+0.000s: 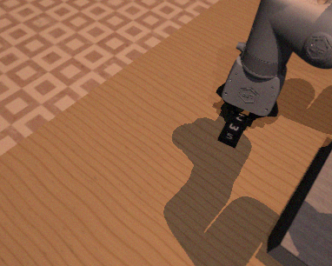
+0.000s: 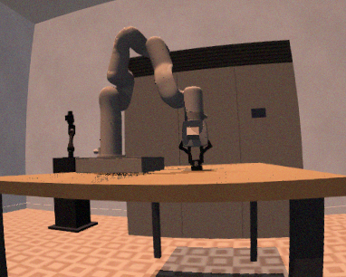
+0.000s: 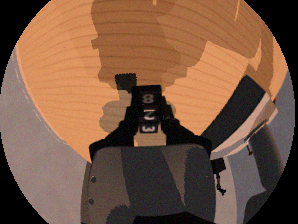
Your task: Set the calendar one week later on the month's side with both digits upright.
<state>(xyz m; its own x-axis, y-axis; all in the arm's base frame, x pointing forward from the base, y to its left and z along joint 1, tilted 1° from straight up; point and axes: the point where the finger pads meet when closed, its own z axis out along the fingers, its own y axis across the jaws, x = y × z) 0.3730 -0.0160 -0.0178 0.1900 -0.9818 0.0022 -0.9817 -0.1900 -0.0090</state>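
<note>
Now: the black digit cube 2 cm below my hand. From my hand the other things lie so: black cube: 3 cm to the left, 2 cm below.
</note>
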